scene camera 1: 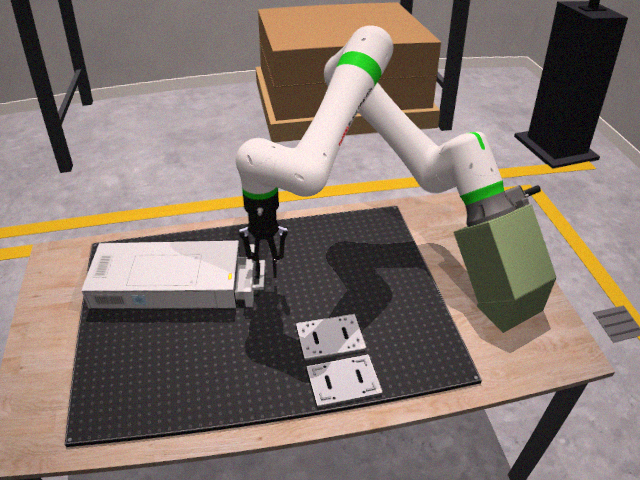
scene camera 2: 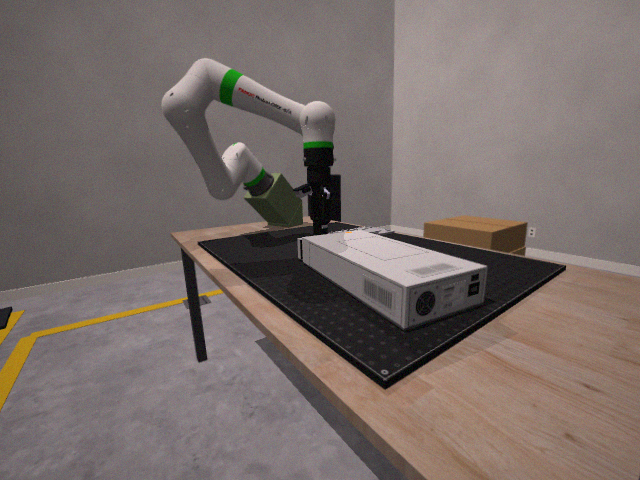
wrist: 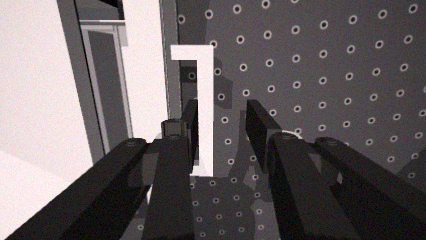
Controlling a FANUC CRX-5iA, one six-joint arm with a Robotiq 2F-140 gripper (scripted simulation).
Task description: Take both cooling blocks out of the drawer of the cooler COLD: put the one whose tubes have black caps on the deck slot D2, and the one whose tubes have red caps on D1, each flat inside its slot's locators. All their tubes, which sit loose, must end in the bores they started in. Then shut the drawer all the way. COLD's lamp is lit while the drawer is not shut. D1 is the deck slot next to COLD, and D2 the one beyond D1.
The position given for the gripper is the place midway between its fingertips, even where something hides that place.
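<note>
A white cooler [scene camera 2: 408, 285] is part of the scene, and it can be seen in scene camera 1 [scene camera 1: 199, 274] as well as in the wrist view [wrist: 58, 137]. The gripper [scene camera 1: 267, 274] is visible too, with scene camera 2 [scene camera 2: 320, 242] and the wrist view [wrist: 222, 115] also showing it.
</note>
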